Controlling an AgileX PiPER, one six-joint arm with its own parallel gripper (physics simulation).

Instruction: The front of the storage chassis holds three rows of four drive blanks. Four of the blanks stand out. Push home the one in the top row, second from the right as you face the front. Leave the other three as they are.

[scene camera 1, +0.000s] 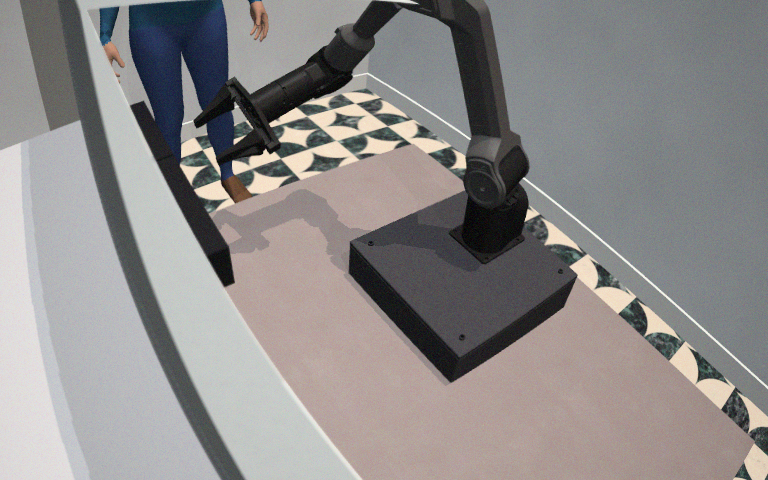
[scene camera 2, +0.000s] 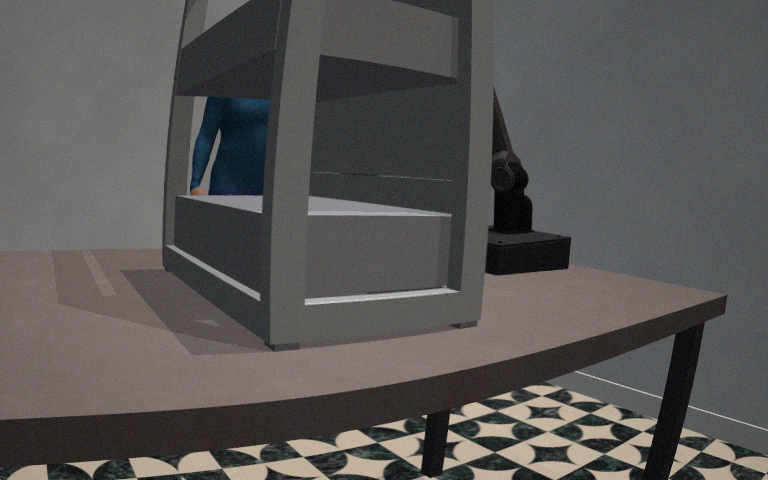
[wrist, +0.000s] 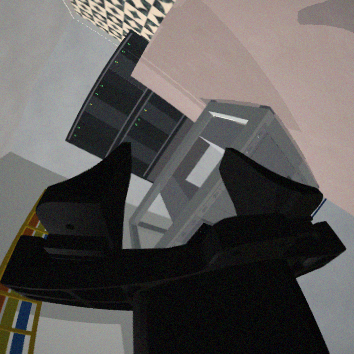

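My gripper (scene camera 1: 207,142) (wrist: 178,155) is open, with space between its two black fingers. It is raised above the table's far part in scene camera 1, apart from the grey equipment frame (scene camera 1: 209,316) (scene camera 2: 291,169) (wrist: 250,111). In the wrist view the frame stands beyond the fingers, tilted in the picture, and the right finger covers part of it. A long black block (scene camera 1: 198,217) sticks out along the frame's side that faces the arm. The rows of drive blanks cannot be made out in these views, so which blanks stand out cannot be told.
The arm's dark base box (scene camera 1: 447,266) (scene camera 2: 529,255) stands on the pinkish table (scene camera 1: 351,396) (scene camera 2: 396,353) (wrist: 235,55). A person (scene camera 1: 175,62) (scene camera 2: 240,147) stands beyond the table. A dark cabinet with green lights (wrist: 112,100) and a yellow shelf unit (wrist: 35,320) show in the wrist view.
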